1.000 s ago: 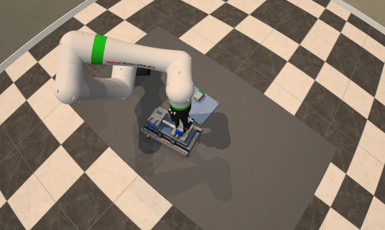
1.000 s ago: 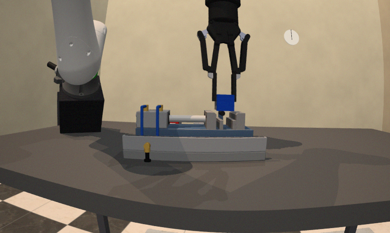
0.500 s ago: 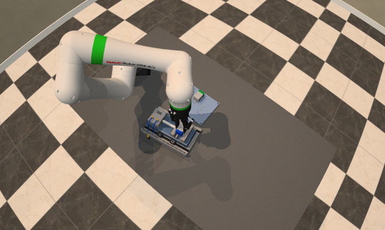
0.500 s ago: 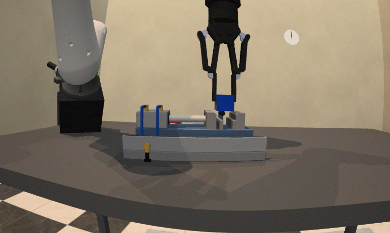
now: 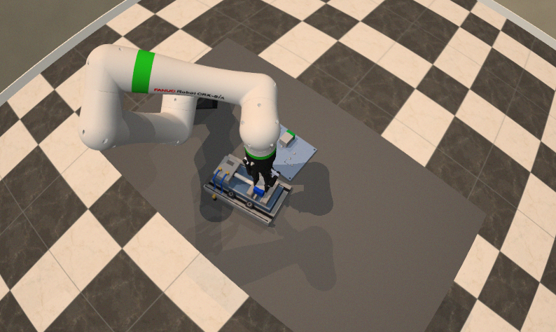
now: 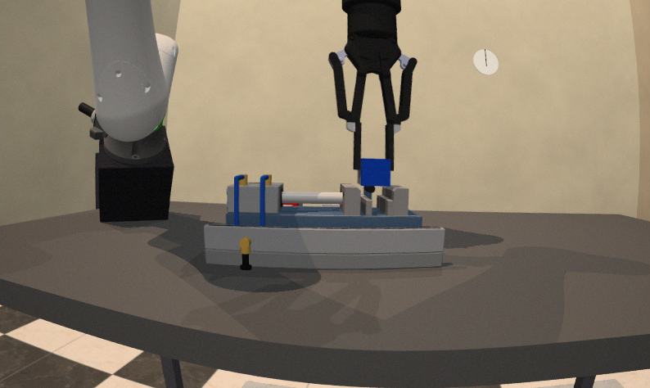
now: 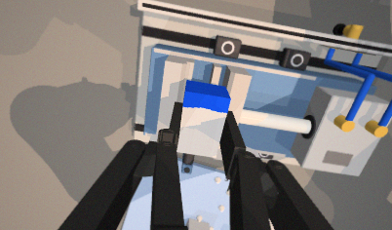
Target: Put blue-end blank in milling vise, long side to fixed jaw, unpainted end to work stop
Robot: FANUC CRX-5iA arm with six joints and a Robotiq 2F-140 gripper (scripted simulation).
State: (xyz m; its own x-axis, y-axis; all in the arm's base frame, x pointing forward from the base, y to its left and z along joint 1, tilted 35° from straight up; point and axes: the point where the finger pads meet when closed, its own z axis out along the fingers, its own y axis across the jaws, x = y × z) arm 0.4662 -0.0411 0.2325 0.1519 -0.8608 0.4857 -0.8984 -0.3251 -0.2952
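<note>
Now: hand 3 cm above the blue-ended blank. The rest, counted from my hand: fixed jaw (7 cm below, 3 cm ahead, 1 cm to the left); moving jaw (7 cm below, 3 cm behind); work stop (6 cm below, 5 cm to the left, 1 cm behind).
</note>
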